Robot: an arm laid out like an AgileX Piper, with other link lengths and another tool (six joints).
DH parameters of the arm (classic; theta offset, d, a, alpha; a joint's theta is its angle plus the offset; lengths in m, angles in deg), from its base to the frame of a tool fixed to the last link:
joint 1: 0 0.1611 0 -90
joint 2: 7.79 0 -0.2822 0
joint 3: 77.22 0 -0.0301 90
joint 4: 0 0.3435 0 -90
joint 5: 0 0 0 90
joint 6: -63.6 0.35 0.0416 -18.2
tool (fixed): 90 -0.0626 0 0
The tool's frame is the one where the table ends.
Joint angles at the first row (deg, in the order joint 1, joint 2, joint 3, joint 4, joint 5, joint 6):
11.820, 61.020, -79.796, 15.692, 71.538, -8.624
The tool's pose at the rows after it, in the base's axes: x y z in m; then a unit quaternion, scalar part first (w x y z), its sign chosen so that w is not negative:
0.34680, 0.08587, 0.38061, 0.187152, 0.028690, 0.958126, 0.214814
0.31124, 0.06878, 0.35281, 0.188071, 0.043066, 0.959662, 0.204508
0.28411, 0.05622, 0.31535, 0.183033, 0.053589, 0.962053, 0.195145
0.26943, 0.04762, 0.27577, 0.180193, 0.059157, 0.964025, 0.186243
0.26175, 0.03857, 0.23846, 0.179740, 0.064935, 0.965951, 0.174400
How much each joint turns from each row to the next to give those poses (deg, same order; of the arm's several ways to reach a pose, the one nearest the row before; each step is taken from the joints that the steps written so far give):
-0.001, -9.704, 6.397, -3.565, 0.485, 2.866
0.000, -9.149, 9.106, -1.955, 0.279, 1.410
0.003, -8.156, 9.274, -1.372, -0.202, 0.836
-0.007, -6.591, 8.846, -1.030, -1.582, 0.110
0.003, -5.352, 7.872, -1.427, -2.011, 0.122

